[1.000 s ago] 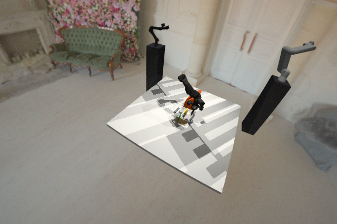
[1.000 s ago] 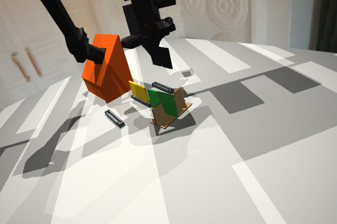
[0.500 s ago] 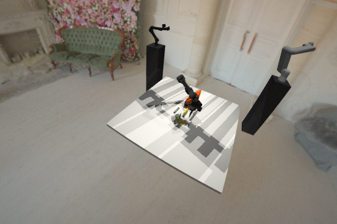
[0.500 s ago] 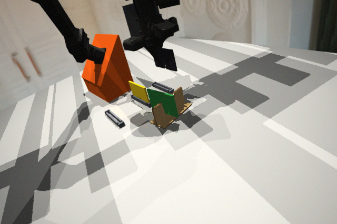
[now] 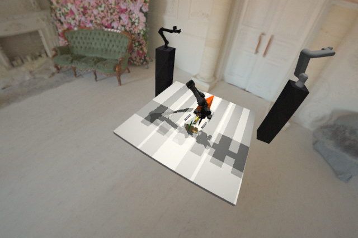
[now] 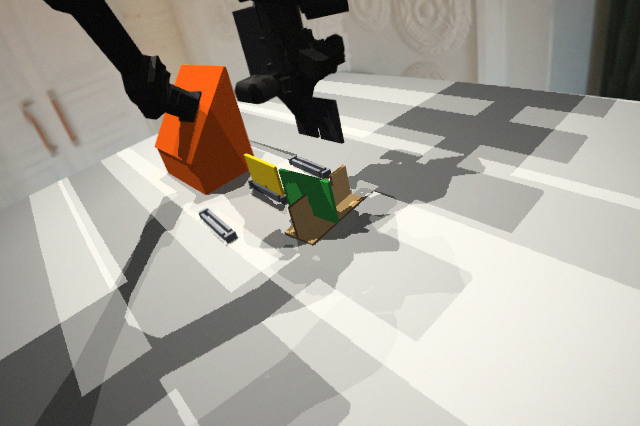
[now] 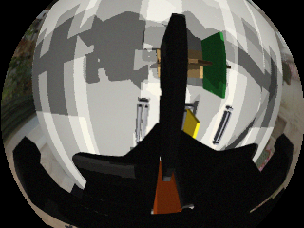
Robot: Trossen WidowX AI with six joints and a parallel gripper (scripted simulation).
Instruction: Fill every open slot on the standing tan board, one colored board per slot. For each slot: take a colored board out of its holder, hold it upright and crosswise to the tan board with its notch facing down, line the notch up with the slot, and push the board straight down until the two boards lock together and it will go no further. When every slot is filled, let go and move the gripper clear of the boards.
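Right now my gripper tip is 7 cm short of the tan board, 6 cm to the left of it and 10 cm above it. Also, from my gripper tip: yellow board: 8 cm behind, 6 cm to the right, 10 cm below; then green board: 7 cm ahead, 9 cm to the right, 8 cm below; then black board: 3 cm ahead.
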